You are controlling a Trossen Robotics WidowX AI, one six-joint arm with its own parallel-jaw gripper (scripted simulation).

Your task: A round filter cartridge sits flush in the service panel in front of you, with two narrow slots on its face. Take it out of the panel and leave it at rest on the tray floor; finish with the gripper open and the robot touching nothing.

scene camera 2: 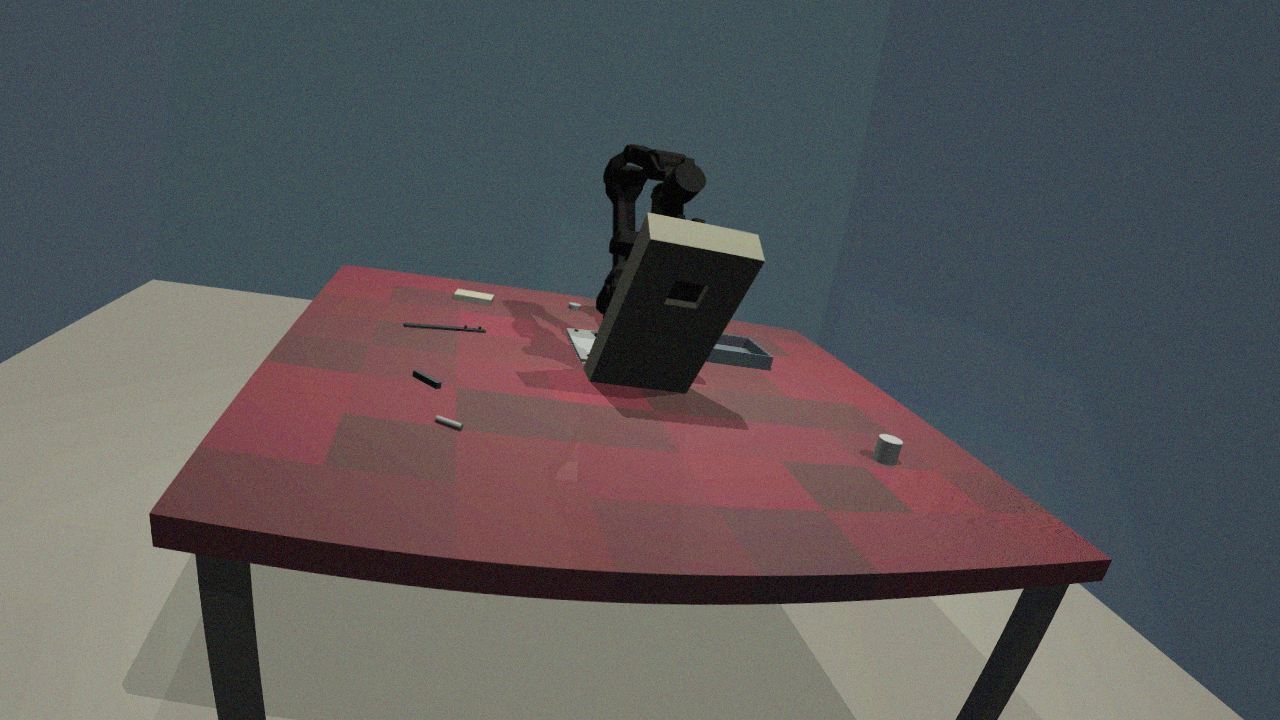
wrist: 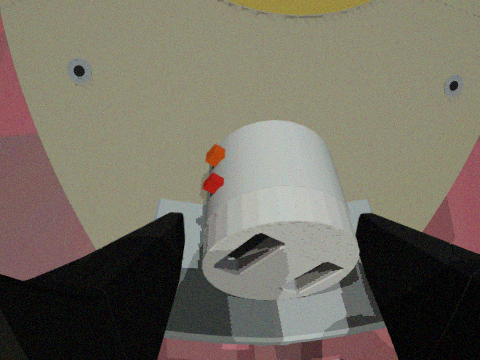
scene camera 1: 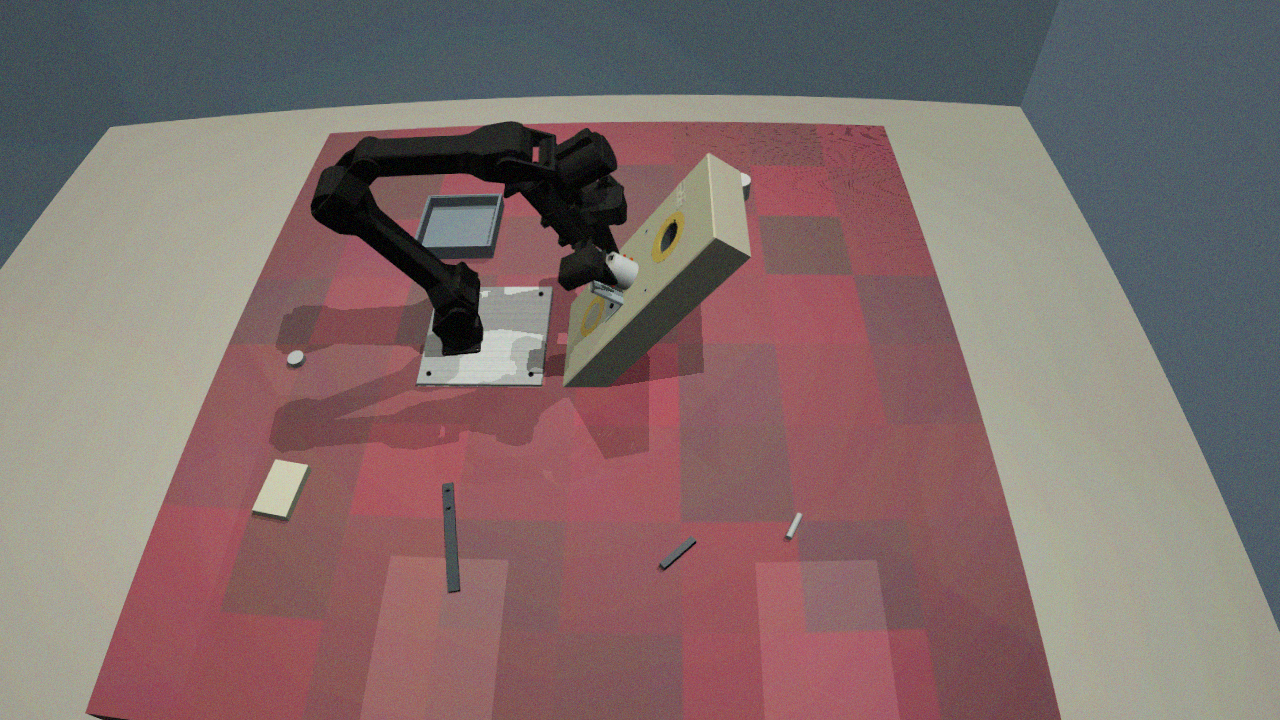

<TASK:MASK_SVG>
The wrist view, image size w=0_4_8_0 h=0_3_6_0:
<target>my gripper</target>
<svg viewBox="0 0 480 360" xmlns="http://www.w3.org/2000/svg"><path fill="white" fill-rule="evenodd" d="M361 213L356 231L360 261L363 263L365 277L377 301L376 304L379 305L381 316L387 325L385 328L391 336L399 360L480 360L479 253L449 244L439 237L415 231L391 219L384 219L376 213ZM183 213L169 212L137 231L132 231L113 243L93 251L91 255L80 257L73 263L71 261L33 279L23 281L0 275L0 360L159 359L161 341L164 339L165 327L175 301L173 299L179 288L177 284L185 245Z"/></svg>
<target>round filter cartridge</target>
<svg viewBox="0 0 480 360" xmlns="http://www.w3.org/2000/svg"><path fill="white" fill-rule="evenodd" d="M291 121L273 120L243 125L243 127L229 133L224 140L220 141L219 145L213 145L211 151L207 153L207 163L211 165L209 165L208 180L205 181L203 188L205 191L208 191L207 213L205 213L201 268L203 268L204 275L207 276L209 284L221 289L225 293L229 293L229 295L264 301L296 299L296 297L313 295L313 293L324 291L324 289L332 287L332 285L343 280L351 272L351 269L355 268L357 260L359 260L359 244L357 244L347 200L345 200L343 189L341 189L343 187L341 187L339 176L337 176L329 148L316 132L311 131L305 125L291 123Z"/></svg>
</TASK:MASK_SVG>
